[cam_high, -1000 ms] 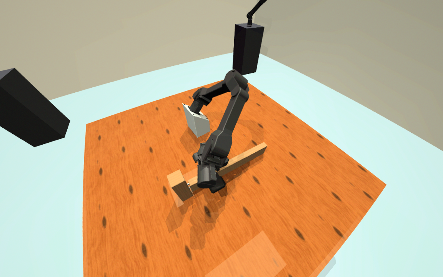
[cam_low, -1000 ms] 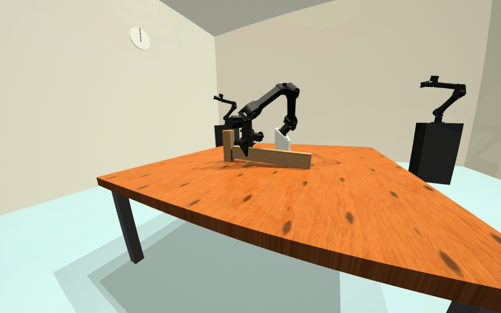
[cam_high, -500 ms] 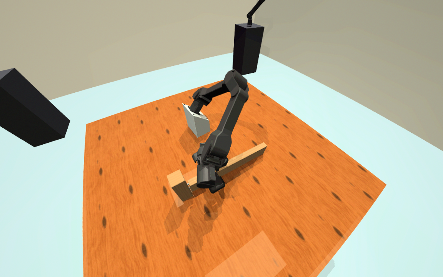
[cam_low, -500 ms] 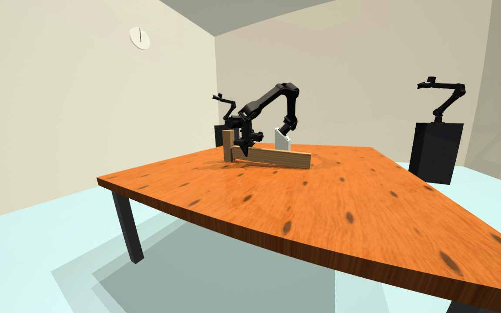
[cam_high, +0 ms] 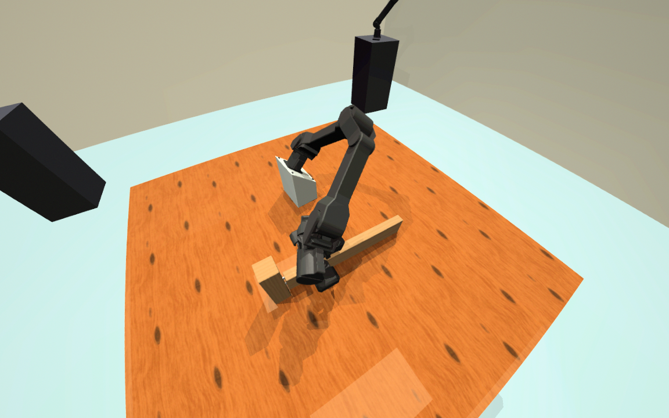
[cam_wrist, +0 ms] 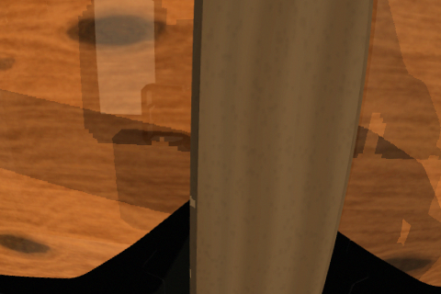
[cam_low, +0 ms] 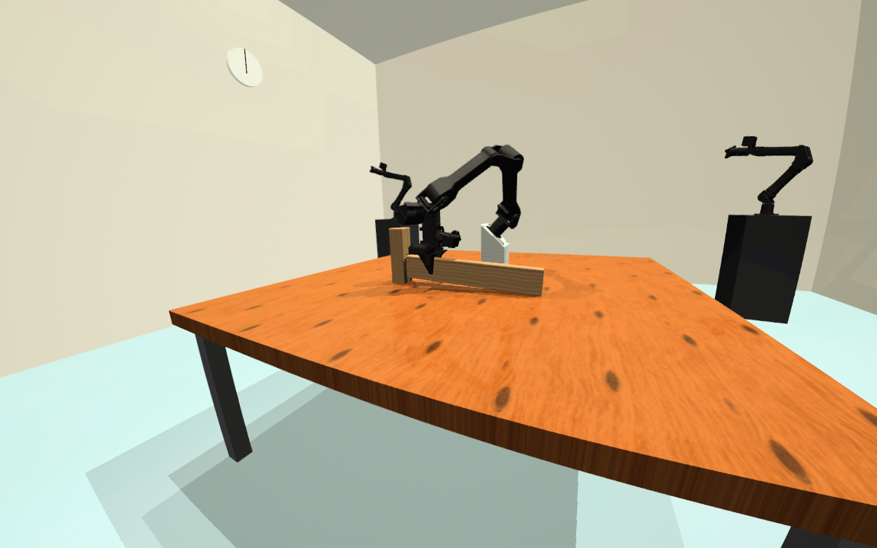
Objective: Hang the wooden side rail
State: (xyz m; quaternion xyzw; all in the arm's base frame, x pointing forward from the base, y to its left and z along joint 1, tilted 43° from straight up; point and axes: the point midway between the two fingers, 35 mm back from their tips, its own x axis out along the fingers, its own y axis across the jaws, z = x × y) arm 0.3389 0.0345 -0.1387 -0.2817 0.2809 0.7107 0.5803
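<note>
The headboard post lies 1 cm ahead of my gripper tip, 12 cm to the right of it and 4 cm above it.
</note>
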